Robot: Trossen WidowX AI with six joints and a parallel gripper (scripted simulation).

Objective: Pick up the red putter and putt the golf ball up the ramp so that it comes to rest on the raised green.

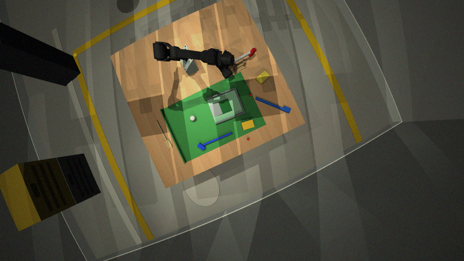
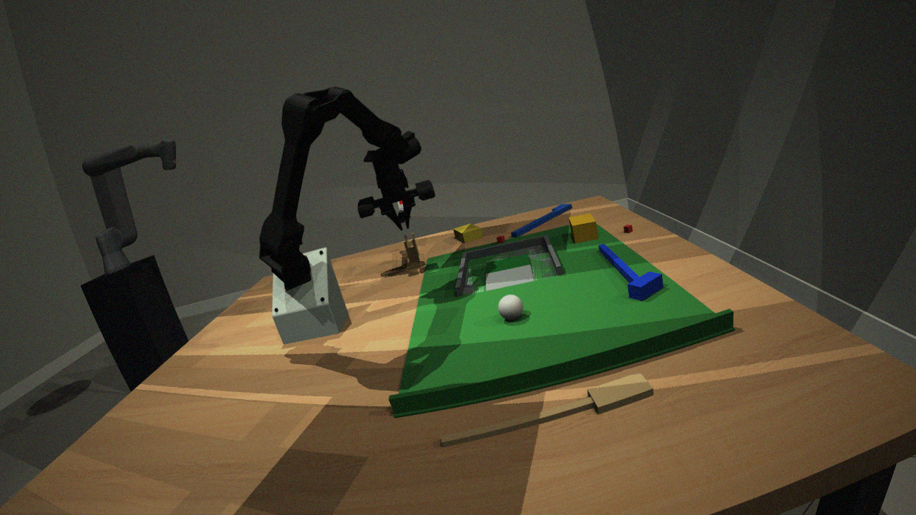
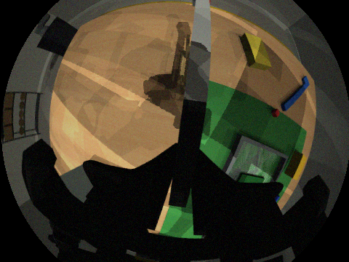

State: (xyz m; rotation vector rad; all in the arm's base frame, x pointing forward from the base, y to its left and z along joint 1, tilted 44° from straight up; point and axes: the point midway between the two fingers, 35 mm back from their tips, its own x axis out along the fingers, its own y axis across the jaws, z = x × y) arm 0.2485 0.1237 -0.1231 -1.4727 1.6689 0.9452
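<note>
Now: gripper tip 11 cm to the right of the red putter and 3 cm below it. From my gripper tip the other things lie so: white golf ball: 41 cm to the right, 15 cm ahead, 10 cm below; green mat: 27 cm to the right, 22 cm ahead, 12 cm below; small wooden stand: 13 cm to the left, 9 cm below.
</note>
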